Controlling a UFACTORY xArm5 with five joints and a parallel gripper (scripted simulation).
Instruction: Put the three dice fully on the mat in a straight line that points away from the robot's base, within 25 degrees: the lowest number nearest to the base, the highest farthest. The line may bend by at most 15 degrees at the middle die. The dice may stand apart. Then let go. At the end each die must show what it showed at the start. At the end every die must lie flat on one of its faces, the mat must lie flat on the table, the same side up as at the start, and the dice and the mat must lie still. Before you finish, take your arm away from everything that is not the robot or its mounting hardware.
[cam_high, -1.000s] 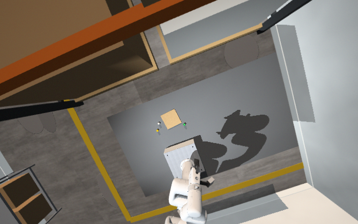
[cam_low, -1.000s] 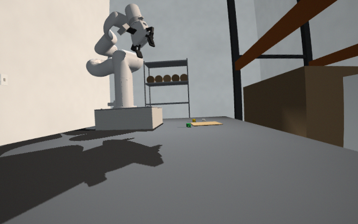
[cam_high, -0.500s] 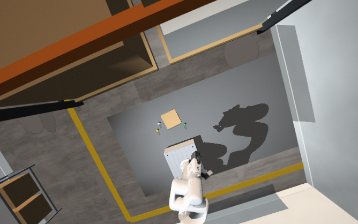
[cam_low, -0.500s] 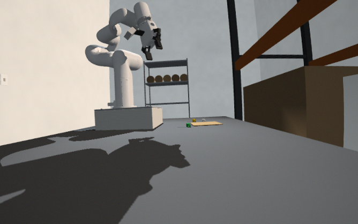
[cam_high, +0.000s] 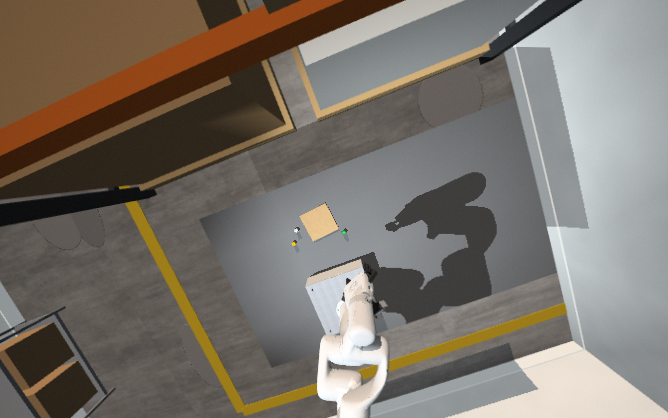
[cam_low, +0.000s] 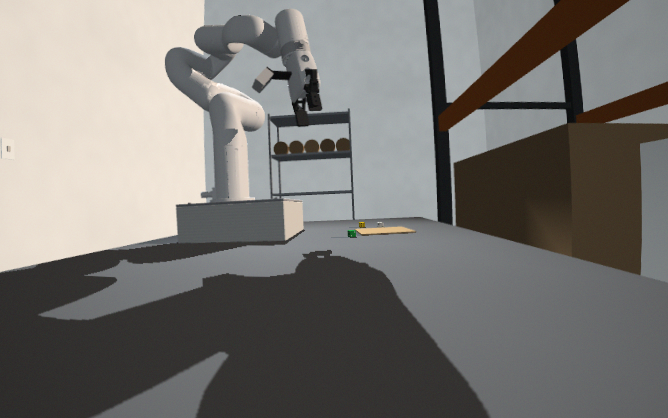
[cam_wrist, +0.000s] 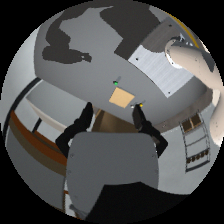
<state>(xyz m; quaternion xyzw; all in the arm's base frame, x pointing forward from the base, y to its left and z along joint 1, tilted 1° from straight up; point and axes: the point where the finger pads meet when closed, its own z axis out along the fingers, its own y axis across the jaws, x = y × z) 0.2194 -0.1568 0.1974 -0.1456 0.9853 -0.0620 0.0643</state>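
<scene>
Right now my hand is 290 mm above the green die and 90 mm short of it. Round my hand: yellow die 290 mm below, 230 mm to the left, 170 mm ahead; then white die 290 mm below, 220 mm ahead, 190 mm to the left; then tan mat 300 mm below, 190 mm ahead, 70 mm to the left.
</scene>
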